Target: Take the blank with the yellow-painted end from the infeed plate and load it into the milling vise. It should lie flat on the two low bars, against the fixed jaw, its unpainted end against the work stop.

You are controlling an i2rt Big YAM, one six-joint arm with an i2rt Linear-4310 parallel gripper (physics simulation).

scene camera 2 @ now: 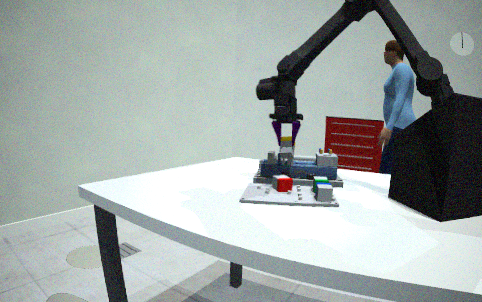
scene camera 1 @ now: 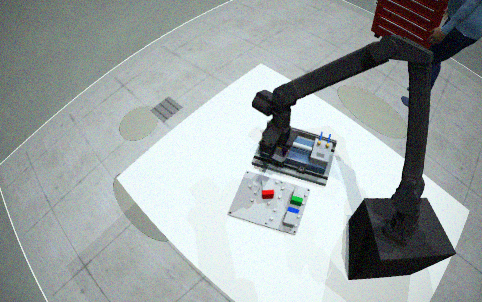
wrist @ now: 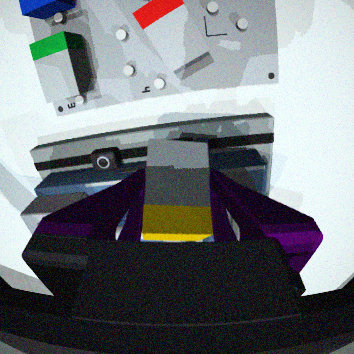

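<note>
The blank with the yellow-painted end (scene camera 2: 286, 140) (wrist: 177, 219) is between the purple fingers of my gripper (scene camera 2: 286, 149) (wrist: 176, 176), which is shut on it. Its yellow end is up near the palm and its grey end points down. The gripper is over the left part of the milling vise (scene camera 1: 302, 158) (scene camera 2: 300, 168) (wrist: 65, 182), away from the grey jaw block with gold knobs (scene camera 1: 322, 150) (scene camera 2: 326, 159). A small grey block (scene camera 2: 271, 156) stands at the vise's left end. The wrist hides the blank in scene camera 1; contact with the low bars cannot be told.
The infeed plate (scene camera 1: 241, 204) (scene camera 2: 260, 196) (wrist: 252, 57) lies beside the vise. It bears pins, a red-ended blank (scene camera 1: 268, 194) (scene camera 2: 284, 184) (wrist: 159, 11), a green-ended blank (scene camera 1: 296, 200) (wrist: 48, 46) and a blue-ended blank (scene camera 1: 293, 210) (wrist: 47, 7).
</note>
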